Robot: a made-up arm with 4 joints. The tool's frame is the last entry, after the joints.
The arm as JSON. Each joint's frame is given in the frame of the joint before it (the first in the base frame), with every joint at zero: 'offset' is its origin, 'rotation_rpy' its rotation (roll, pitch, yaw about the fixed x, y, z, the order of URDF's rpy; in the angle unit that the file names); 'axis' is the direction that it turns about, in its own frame. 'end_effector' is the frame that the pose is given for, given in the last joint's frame.
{
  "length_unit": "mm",
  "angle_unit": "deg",
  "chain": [
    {
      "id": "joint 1",
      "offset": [
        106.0,
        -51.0,
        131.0
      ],
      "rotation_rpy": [
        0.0,
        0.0,
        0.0
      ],
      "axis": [
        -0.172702,
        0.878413,
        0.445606
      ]
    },
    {
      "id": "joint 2",
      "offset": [
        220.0,
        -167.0,
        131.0
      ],
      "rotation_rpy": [
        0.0,
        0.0,
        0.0
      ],
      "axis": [
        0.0,
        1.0,
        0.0
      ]
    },
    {
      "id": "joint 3",
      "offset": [
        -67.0,
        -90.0,
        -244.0
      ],
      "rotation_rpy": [
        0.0,
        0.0,
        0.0
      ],
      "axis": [
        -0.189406,
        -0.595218,
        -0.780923
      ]
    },
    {
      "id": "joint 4",
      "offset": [
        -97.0,
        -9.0,
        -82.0
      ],
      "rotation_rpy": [
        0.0,
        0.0,
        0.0
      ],
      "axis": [
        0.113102,
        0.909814,
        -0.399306
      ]
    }
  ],
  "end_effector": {
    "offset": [
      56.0,
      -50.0,
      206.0
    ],
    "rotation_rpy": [
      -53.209,
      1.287,
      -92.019
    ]
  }
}
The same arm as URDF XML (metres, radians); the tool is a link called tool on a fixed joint. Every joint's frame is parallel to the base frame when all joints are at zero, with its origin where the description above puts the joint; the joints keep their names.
<robot name="arm">
  <joint name="tool_joint" type="fixed">
    <parent link="link4"/>
    <child link="tool"/>
    <origin xyz="0.056 -0.05 0.206" rpy="-0.9287 0.0225 -1.606"/>
  </joint>
  <joint name="joint 4" type="continuous">
    <parent link="link3"/>
    <child link="link4"/>
    <origin xyz="-0.097 -0.009 -0.082"/>
    <axis xyz="0.113102 0.909814 -0.399306"/>
  </joint>
  <joint name="joint 3" type="continuous">
    <parent link="link2"/>
    <child link="link3"/>
    <origin xyz="-0.067 -0.09 -0.244"/>
    <axis xyz="-0.189406 -0.595218 -0.780923"/>
  </joint>
  <joint name="joint 2" type="continuous">
    <parent link="link1"/>
    <child link="link2"/>
    <origin xyz="0.22 -0.167 0.131"/>
    <axis xyz="0 1 0"/>
  </joint>
  <joint name="joint 1" type="continuous">
    <parent link="base"/>
    <child link="link1"/>
    <origin xyz="0.106 -0.051 0.131"/>
    <axis xyz="-0.172702 0.878413 0.445606"/>
  </joint>
  <link name="base"/>
  <link name="link1"/>
  <link name="link2"/>
  <link name="link3"/>
  <link name="link4"/>
  <link name="tool"/>
</robot>

